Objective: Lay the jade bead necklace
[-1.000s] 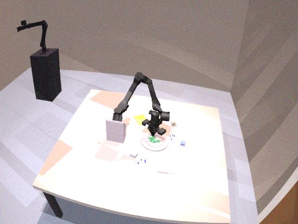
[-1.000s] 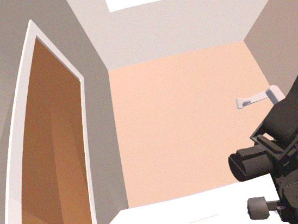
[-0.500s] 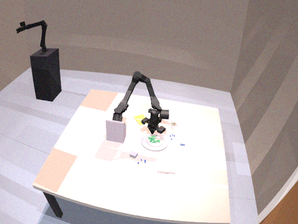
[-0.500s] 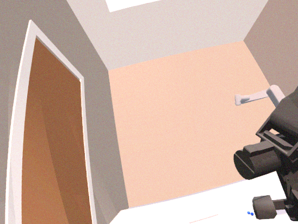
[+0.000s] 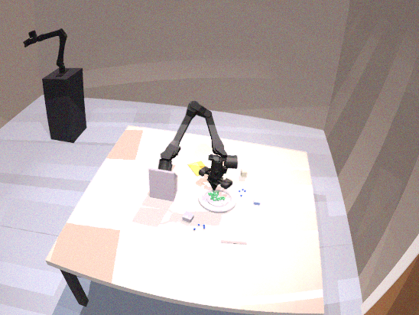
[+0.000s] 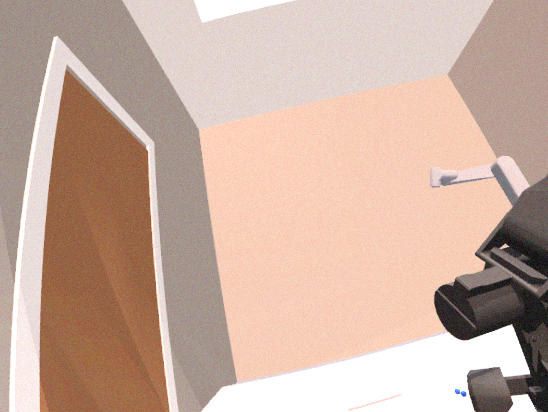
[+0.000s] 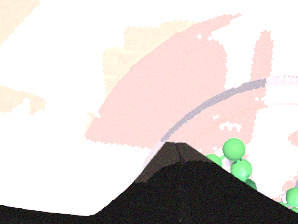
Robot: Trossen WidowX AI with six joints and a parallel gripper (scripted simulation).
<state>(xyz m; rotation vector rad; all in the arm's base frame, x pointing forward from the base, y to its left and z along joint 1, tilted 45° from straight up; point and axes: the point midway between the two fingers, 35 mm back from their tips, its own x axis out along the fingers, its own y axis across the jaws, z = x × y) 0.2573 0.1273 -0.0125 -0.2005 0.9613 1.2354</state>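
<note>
Right now my gripper tip is 3 cm short of the round white bead board, 6 cm to the left of it and 1 cm above it. Round my gripper tip: yellow sheet (11 cm behind, 19 cm to the left, 2 cm below); blue block (24 cm ahead, 4 cm to the right, 1 cm below); cream block (15 cm ahead, 19 cm to the left).
</note>
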